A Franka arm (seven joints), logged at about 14 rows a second.
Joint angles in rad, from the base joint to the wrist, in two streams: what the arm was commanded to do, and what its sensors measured. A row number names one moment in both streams.
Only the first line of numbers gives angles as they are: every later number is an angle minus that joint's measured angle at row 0.
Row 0, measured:
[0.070 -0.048 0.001 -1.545 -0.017 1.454 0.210]
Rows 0 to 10, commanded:
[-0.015 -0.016 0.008 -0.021 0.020 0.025 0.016]
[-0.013 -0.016 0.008 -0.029 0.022 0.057 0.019]
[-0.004 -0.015 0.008 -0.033 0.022 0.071 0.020]
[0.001 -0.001 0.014 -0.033 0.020 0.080 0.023]
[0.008 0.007 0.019 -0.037 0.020 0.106 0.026]
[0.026 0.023 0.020 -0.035 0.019 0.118 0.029]
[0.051 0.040 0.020 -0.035 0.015 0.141 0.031]
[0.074 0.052 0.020 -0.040 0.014 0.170 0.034]
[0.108 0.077 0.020 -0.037 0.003 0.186 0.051]
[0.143 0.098 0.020 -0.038 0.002 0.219 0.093]
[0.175 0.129 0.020 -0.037 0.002 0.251 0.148]
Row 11, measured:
[0.130 0.087 0.019 -0.033 0.003 0.199 0.074]
